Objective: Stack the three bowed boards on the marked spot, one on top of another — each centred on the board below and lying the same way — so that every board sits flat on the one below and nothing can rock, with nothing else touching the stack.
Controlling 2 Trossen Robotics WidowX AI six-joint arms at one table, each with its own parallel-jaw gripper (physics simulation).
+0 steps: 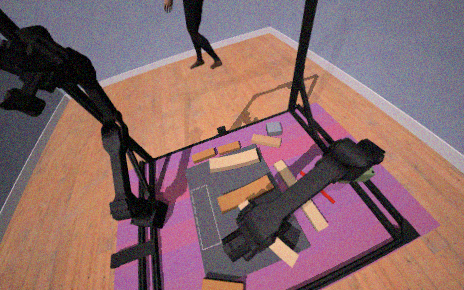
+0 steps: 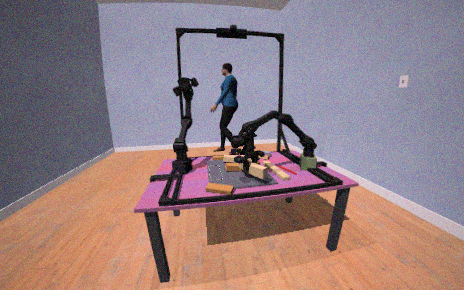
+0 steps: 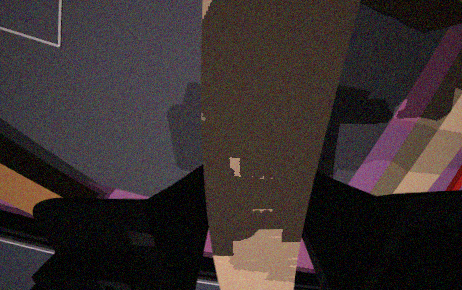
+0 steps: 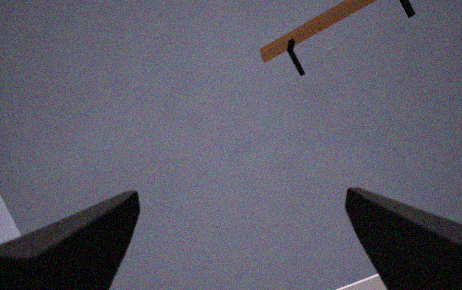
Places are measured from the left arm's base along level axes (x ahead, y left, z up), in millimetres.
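Where they show: left gripper, fingertip midpoint: (image 2: 250,170) (image 3: 248,164); right gripper, fingertip midpoint: (image 1: 10,89) (image 2: 185,82) (image 4: 242,199); left arm's base at its link origin: (image 2: 308,155); right arm's base at its link origin: (image 1: 144,211) (image 2: 181,159).
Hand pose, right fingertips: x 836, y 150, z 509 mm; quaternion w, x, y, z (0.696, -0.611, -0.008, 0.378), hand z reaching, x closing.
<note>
Things, the pixels of their centre, and the offset from my right fingertips. "pt": a spot on its surface instead. Level surfaces: height alone.
- grey mat at its surface level: 595 mm down
- pale bowed board at the middle of its body: (image 3: 269,187) (image 1: 267,231) (image 2: 252,167) 118 mm left, 476 mm back, 522 mm down
- orange-brown board at the middle of its body: (image 1: 246,193) (image 2: 243,165) 22 mm right, 393 mm back, 566 mm down
- pale board at the middle of its body: (image 1: 234,160) (image 2: 238,157) 178 mm right, 326 mm back, 564 mm down
- long pale plank at a spot on its surface: (image 1: 314,214) pt 41 mm left, 658 mm back, 579 mm down
- red stick at a spot on its surface: (image 1: 327,197) pt 33 mm right, 725 mm back, 596 mm down
- pale block at the middle of its body: (image 1: 265,140) 314 mm right, 477 mm back, 587 mm down
- grey cube at the middle of its body: (image 1: 273,129) 391 mm right, 519 mm back, 583 mm down
- orange block at the middle of its body: (image 3: 20,179) (image 2: 219,188) 307 mm left, 334 mm back, 585 mm down
The white marked rectangle (image 1: 196,218) lies on the left part of the grey mat (image 1: 231,268) (image 2: 236,179) and holds nothing. My left gripper (image 1: 262,230) (image 2: 248,159) (image 3: 248,164) is shut across a pale bowed board (image 1: 285,254) (image 2: 258,170) (image 3: 270,115), low over the mat's front right part. An orange-brown board (image 1: 245,193) lies on the mat's middle. A pale board (image 1: 234,160) lies at the mat's back. My right gripper (image 2: 186,83) (image 4: 242,199) is open and empty, raised high at the left, facing the wall.
A long pale plank (image 1: 314,214) and a red stick (image 1: 327,197) lie right of the mat. Two small brown blocks (image 1: 203,155) (image 1: 228,147), a pale block (image 1: 266,140) and a grey cube (image 1: 274,128) lie behind it. An orange block (image 1: 222,284) (image 2: 219,188) lies in front. A person walks behind the table.
</note>
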